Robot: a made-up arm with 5 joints. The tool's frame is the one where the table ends. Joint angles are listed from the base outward.
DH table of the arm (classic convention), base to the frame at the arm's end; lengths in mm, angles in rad. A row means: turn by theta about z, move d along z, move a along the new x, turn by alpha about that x. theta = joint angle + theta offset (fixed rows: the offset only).
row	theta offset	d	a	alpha
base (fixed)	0	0	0	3.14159
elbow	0.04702	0	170.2	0
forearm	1.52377	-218	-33	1.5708
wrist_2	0	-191	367	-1.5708
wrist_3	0	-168	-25	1.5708
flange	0	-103	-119	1.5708
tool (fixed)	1.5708	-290	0	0
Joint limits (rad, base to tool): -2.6..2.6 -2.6..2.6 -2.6..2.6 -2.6..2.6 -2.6..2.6
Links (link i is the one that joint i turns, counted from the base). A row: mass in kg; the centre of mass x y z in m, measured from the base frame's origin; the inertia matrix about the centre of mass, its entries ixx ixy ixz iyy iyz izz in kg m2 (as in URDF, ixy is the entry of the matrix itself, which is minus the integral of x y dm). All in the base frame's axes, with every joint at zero. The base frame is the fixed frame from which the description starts. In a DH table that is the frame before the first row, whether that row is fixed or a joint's. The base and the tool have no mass.
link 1: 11.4; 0.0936 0.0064 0.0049; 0.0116 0.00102 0 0.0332 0 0.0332
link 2: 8.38; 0.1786 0.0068 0.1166; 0.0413 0 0 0.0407 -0.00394 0.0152
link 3: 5.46; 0.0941 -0.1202 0.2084; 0.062 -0.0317 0 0.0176 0 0.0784
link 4: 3.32; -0.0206 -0.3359 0.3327; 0.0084 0 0 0.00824 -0.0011 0.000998
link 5: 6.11; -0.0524 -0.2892 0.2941; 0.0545 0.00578 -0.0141 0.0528 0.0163 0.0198
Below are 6 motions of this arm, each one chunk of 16 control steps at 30 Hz.
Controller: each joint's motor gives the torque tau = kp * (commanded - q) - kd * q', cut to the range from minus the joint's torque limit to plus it. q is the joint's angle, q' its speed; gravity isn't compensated. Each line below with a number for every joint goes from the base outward.
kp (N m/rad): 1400 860 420 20 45
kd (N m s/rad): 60 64 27 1.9 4.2
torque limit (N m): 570 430 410 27 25
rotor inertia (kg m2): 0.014 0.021 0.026 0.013 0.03
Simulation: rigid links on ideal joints. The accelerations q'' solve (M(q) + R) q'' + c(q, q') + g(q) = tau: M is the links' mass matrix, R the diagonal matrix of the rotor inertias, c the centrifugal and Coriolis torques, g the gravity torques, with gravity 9.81 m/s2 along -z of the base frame. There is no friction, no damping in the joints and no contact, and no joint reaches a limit. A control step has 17 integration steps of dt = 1/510 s. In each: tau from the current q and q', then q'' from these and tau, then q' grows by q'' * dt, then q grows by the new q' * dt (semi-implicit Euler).
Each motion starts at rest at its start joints. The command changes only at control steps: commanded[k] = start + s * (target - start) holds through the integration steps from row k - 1 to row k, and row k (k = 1, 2, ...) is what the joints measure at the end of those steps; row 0 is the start. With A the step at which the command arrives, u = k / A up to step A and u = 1 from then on. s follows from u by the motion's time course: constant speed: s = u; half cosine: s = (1 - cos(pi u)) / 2; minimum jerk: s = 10 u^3 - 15 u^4 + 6 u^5; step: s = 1 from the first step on.
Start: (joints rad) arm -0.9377 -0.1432 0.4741 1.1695 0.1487
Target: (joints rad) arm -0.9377 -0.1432 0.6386 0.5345 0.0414
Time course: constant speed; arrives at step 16
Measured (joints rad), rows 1 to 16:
1: -0.9374 -0.1443 0.4882 1.1727 0.1422
2: -0.9377 -0.1450 0.5175 1.1761 0.1276
3: -0.9383 -0.1452 0.5501 1.1721 0.1098
4: -0.9386 -0.1449 0.5789 1.1579 0.0921
5: -0.9386 -0.1442 0.6011 1.1332 0.0765
6: -0.9383 -0.1436 0.6167 1.0999 0.0634
7: -0.9380 -0.1431 0.6275 1.0608 0.0525
8: -0.9378 -0.1428 0.6354 1.0181 0.0431
9: -0.9376 -0.1428 0.6424 0.9738 0.0346
10: -0.9376 -0.1429 0.6494 0.9289 0.0266
11: -0.9377 -0.1430 0.6573 0.8840 0.0186
12: -0.9377 -0.1432 0.6660 0.8392 0.0104
13: -0.9378 -0.1432 0.6754 0.7943 0.0020
14: -0.9378 -0.1433 0.6853 0.7493 -0.0067
15: -0.9378 -0.1432 0.6954 0.7042 -0.0156
16: -0.9377 -0.1432 0.7055 0.6587 -0.0245

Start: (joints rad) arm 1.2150 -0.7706 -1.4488 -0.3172 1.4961
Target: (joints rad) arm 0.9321 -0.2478 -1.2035 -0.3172 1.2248
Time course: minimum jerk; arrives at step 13
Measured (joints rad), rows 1 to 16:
1: 1.2139 -0.7715 -1.4523 -0.3052 1.4907
2: 1.2097 -0.7669 -1.4563 -0.2798 1.4775
3: 1.1996 -0.7527 -1.4561 -0.2493 1.4619
4: 1.1813 -0.7259 -1.4487 -0.2201 1.4444
5: 1.1548 -0.6860 -1.4327 -0.1960 1.4240
6: 1.1213 -0.6344 -1.4082 -0.1783 1.4000
7: 1.0836 -0.5742 -1.3772 -0.1660 1.3724
8: 1.0450 -0.5100 -1.3424 -0.1575 1.3422
9: 1.0090 -0.4471 -1.3074 -0.1513 1.3113
10: 0.9789 -0.3905 -1.2755 -0.1465 1.2817
11: 0.9566 -0.3441 -1.2496 -0.1426 1.2557
12: 0.9430 -0.3100 -1.2308 -0.1401 1.2350
13: 0.9365 -0.2876 -1.2190 -0.1394 1.2199
14: 0.9339 -0.2732 -1.2121 -0.1411 1.2096
15: 0.9329 -0.2639 -1.2082 -0.1449 1.2028
16: 0.9325 -0.2580 -1.2061 -0.1501 1.1984

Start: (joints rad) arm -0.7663 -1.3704 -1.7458 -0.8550 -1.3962
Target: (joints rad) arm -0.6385 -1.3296 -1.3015 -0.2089 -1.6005
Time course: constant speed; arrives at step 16
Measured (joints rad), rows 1 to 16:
1: -0.7630 -1.3707 -1.7472 -0.8581 -1.3928
2: -0.7558 -1.3685 -1.7457 -0.8574 -1.3949
3: -0.7472 -1.3649 -1.7380 -0.8484 -1.4061
4: -0.7385 -1.3611 -1.7237 -0.8314 -1.4223
5: -0.7302 -1.3576 -1.7030 -0.8073 -1.4394
6: -0.7223 -1.3547 -1.6771 -0.7769 -1.4545
7: -0.7146 -1.3523 -1.6470 -0.7410 -1.4665
8: -0.7071 -1.3503 -1.6142 -0.7004 -1.4752
9: -0.6996 -1.3485 -1.5798 -0.6559 -1.4814
10: -0.6922 -1.3469 -1.5448 -0.6087 -1.4858
11: -0.6846 -1.3452 -1.5098 -0.5595 -1.4893
12: -0.6769 -1.3434 -1.4753 -0.5092 -1.4928
13: -0.6692 -1.3414 -1.4417 -0.4584 -1.4969
14: -0.6613 -1.3393 -1.4088 -0.4074 -1.5019
15: -0.6534 -1.3371 -1.3768 -0.3565 -1.5080
16: -0.6454 -1.3347 -1.3453 -0.3059 -1.5152

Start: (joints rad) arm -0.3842 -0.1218 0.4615 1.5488 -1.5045
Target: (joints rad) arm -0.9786 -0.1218 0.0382 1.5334 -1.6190
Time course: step
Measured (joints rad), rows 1 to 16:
1: -0.5890 -0.0235 0.4106 1.4953 -1.4918
2: -0.7939 -0.0425 0.3249 1.4914 -1.4774
3: -0.9299 -0.1092 0.2382 1.4436 -1.4926
4: -1.0041 -0.1638 0.1709 1.3659 -1.5183
5: -1.0314 -0.1906 0.1293 1.2982 -1.5394
6: -1.0288 -0.1929 0.1104 1.2630 -1.5522
7: -1.0123 -0.1796 0.1075 1.2658 -1.5571
8: -0.9936 -0.1600 0.1133 1.3005 -1.5547
9: -0.9791 -0.1408 0.1219 1.3547 -1.5464
10: -0.9711 -0.1261 0.1296 1.4139 -1.5348
11: -0.9686 -0.1174 0.1350 1.4664 -1.5226
12: -0.9699 -0.1140 0.1378 1.5051 -1.5121
13: -0.9728 -0.1142 0.1388 1.5283 -1.5042
14: -0.9757 -0.1162 0.1387 1.5379 -1.4993
15: -0.9780 -0.1187 0.1381 1.5379 -1.4969
16: -0.9793 -0.1206 0.1375 1.5324 -1.4964

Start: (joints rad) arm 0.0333 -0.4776 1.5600 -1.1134 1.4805
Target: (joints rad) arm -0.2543 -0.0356 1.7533 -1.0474 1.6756
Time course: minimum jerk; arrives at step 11
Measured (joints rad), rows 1 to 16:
1: 0.0319 -0.4780 1.5636 -1.1342 1.4827
2: 0.0253 -0.4723 1.5701 -1.1855 1.4905
3: 0.0095 -0.4557 1.5791 -1.2515 1.5040
4: -0.0182 -0.4255 1.5921 -1.3179 1.5244
5: -0.0568 -0.3817 1.6108 -1.3740 1.5527
6: -0.1021 -0.3270 1.6355 -1.4150 1.5864
7: -0.1480 -0.2660 1.6654 -1.4402 1.6209
8: -0.1886 -0.2050 1.6984 -1.4530 1.6499
9: -0.2194 -0.1502 1.7316 -1.4582 1.6686
10: -0.2381 -0.1064 1.7617 -1.4612 1.6748
11: -0.2463 -0.0755 1.7851 -1.4652 1.6703
12: -0.2489 -0.0549 1.7996 -1.4705 1.6610
13: -0.2498 -0.0421 1.8057 -1.4745 1.6531
14: -0.2505 -0.0351 1.8051 -1.4751 1.6507
15: -0.2513 -0.0321 1.7997 -1.4709 1.6543
16: -0.2522 -0.0317 1.7918 -1.4621 1.6628

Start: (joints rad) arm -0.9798 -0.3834 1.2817 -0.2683 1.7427
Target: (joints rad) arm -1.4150 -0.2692 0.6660 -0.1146 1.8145
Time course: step
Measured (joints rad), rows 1 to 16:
1: -1.1648 -0.2862 1.1764 -0.4587 1.6960
2: -1.3065 -0.2724 1.0340 -0.6009 1.6476
3: -1.3797 -0.2866 0.9011 -0.6466 1.6942
4: -1.4149 -0.3029 0.7997 -0.6210 1.7819
5: -1.4297 -0.3116 0.7353 -0.5372 1.8585
6: -1.4328 -0.3112 0.7039 -0.4210 1.8958
7: -1.4296 -0.3041 0.6966 -0.3073 1.8925
8: -1.4240 -0.2941 0.7042 -0.2210 1.8642
9: -1.4189 -0.2844 0.7185 -0.1692 1.8294
10: -1.4157 -0.2770 0.7337 -0.1475 1.7996
11: -1.4142 -0.2721 0.7462 -0.1470 1.7790
12: -1.4138 -0.2694 0.7544 -0.1588 1.7673
13: -1.4138 -0.2681 0.7585 -0.1761 1.7623
14: -1.4140 -0.2677 0.7596 -0.1941 1.7618
15: -1.4142 -0.2677 0.7588 -0.2101 1.7635
16: -1.4143 -0.2680 0.7573 -0.2226 1.7662

